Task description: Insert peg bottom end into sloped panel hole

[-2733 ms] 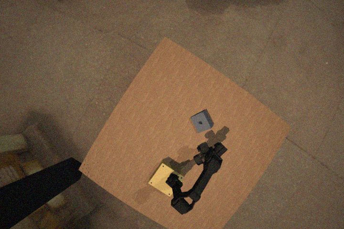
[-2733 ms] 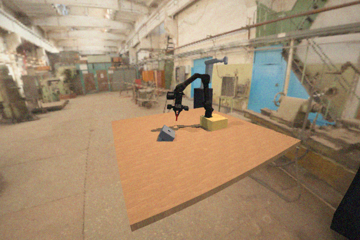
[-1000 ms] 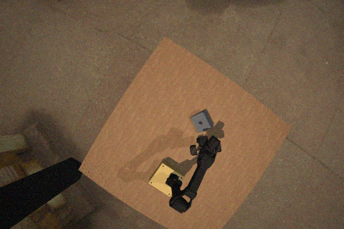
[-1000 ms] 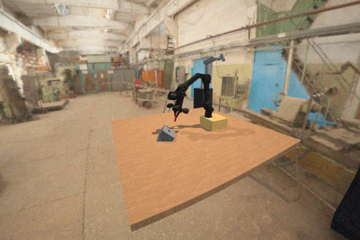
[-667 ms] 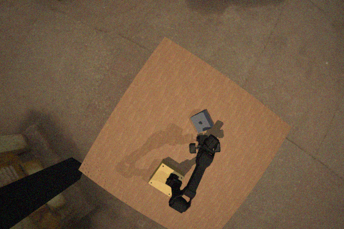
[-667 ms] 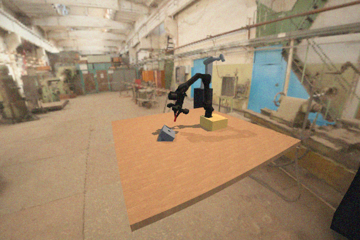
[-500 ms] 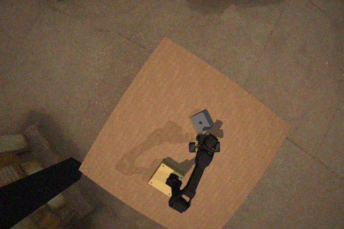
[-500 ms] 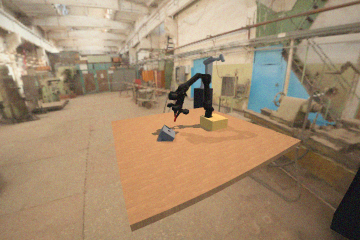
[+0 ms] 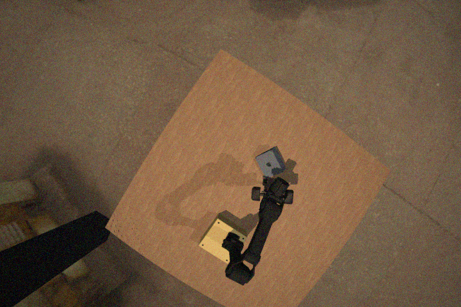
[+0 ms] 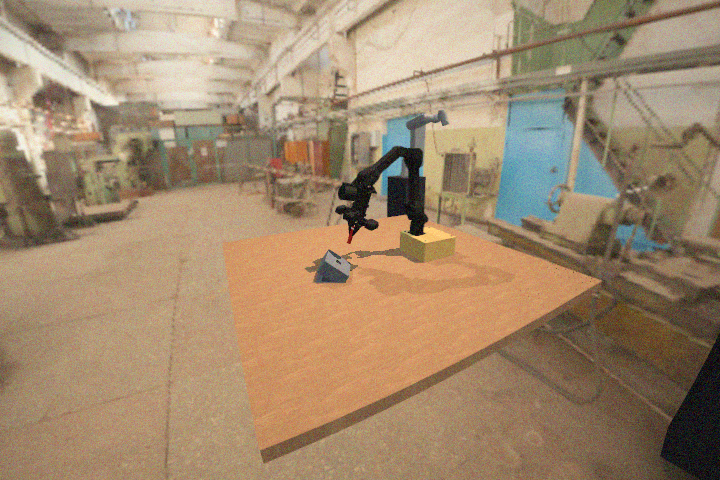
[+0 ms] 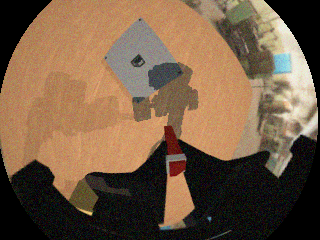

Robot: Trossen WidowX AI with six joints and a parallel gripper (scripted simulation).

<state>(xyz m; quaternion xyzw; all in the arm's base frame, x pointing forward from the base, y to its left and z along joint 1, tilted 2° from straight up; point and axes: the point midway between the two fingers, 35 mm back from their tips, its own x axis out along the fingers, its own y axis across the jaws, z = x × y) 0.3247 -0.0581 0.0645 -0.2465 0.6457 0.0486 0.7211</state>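
My gripper tip is now 12 cm short of the sloped panel, 10 cm above it and 6 cm to the right of it. Round my gripper tip: red peg 2 cm above, 1 cm to the left.
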